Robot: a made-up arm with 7 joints.
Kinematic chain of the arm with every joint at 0, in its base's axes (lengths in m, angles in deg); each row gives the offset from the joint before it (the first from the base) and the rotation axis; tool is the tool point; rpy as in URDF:
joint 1: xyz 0 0 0.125 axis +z
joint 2: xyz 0 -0.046 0.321 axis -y
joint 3: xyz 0 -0.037 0.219 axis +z
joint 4: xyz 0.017 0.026 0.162 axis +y
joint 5: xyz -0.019 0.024 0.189 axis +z
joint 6: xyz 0 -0.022 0.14 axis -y
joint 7: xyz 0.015 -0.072 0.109 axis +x
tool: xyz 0 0 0 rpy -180 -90 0
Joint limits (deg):
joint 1: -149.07..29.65
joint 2: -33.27..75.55
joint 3: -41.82..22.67
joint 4: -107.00..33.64
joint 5: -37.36..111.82
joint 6: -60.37..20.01
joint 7: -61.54..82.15
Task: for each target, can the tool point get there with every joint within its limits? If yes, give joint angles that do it. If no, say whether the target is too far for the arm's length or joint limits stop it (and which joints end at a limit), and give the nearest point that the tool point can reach.
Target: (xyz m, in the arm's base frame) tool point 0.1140 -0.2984 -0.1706
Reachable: no: joint limits stop it (at a limit: joint 1, joint 2, joint 4, joint 5, joint 6) | nearest point -0.1058 -0.3089 0.1493 | short by 0.388 m
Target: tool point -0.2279 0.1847 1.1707
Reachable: yes | joints -60.45 30.46 7.36 5.27 1.92 -48.07 -38.12
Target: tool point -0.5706 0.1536 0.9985
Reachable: yes | joints -20.55 56.24 -29.14 -0.87 71.99 -31.80 -48.55
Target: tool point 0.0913 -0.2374 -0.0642
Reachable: no: joint limits stop it (at a limit: joint 1, joint 2, joint 4, joint 5, joint 6) | nearest point -0.1143 -0.2967 0.1441 | short by 0.299 m
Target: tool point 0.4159 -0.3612 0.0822
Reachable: no: joint limits stop it (at a limit: joint 1, joint 2, joint 4, joint 5) | nearest point 0.4466 -0.0549 0.2956 | short by 0.375 m
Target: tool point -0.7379 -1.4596 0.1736
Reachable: no: too far | nearest point -0.5179 -0.5684 0.3682 | short by 0.938 m
